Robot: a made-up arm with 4 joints.
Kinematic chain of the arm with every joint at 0, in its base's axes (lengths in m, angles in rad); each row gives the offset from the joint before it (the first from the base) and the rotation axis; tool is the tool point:
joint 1: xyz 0 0 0.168 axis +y
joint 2: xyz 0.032 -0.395 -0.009 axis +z
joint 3: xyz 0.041 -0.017 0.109 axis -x
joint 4: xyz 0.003 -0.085 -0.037 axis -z
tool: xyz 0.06 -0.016 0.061
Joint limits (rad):
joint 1: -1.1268..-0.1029
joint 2: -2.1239..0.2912
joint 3: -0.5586..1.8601
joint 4: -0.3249..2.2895
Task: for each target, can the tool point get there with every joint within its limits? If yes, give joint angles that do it. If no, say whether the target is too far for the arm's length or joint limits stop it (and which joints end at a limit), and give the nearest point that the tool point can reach.
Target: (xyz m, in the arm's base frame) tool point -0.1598 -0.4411 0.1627
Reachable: yes | joints -0.6117 -1.8263 -0.2769 0.5553
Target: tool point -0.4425 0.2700 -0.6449
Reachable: no: too far | nearest point -0.1398 -0.3401 0.0920 | short by 1.003 m
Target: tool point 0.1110 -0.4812 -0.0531
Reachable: no: joint limits stop it (at a limit: joint 1, joint 3) | nearest point -0.0876 -0.4637 0.0828 | short by 0.241 m
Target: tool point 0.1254 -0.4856 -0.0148
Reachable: no: joint limits stop it (at a limit: joint 1, joint 3) | nearest point -0.0830 -0.4810 0.0923 | short by 0.234 m
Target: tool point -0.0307 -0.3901 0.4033
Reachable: yes | joints -0.3531 -1.0268 1.6693 1.9599
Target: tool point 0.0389 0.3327 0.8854
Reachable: no: too far | nearest point 0.0132 -0.3296 0.4111 | short by 0.815 m
